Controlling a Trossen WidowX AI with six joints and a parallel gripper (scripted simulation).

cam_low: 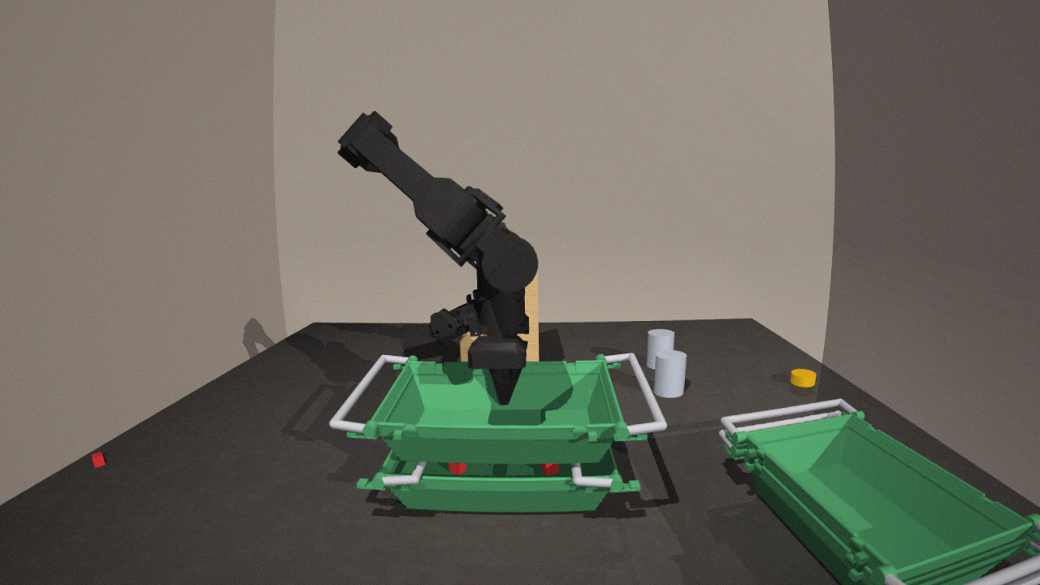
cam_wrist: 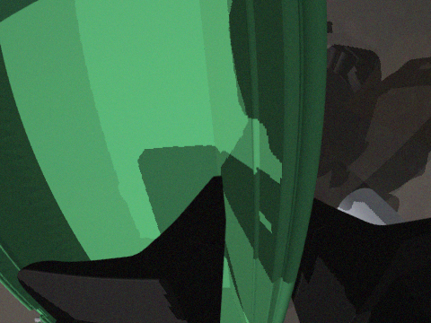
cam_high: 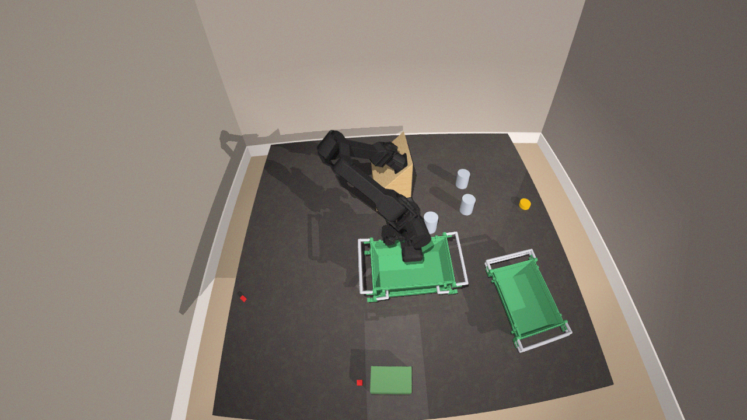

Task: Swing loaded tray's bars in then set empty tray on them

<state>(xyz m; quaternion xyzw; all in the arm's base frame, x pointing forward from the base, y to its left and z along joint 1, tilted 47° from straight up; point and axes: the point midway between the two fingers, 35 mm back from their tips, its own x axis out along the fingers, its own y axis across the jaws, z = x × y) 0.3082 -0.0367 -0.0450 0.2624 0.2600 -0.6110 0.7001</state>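
My gripper tip is now 7 cm short of the tray and 3 cm below it. From my gripper tip the other things lie so: flat green slab: 42 cm ahead, 7 cm to the right, 6 cm below; yellow disc: 25 cm behind, 54 cm to the left, 8 cm below.
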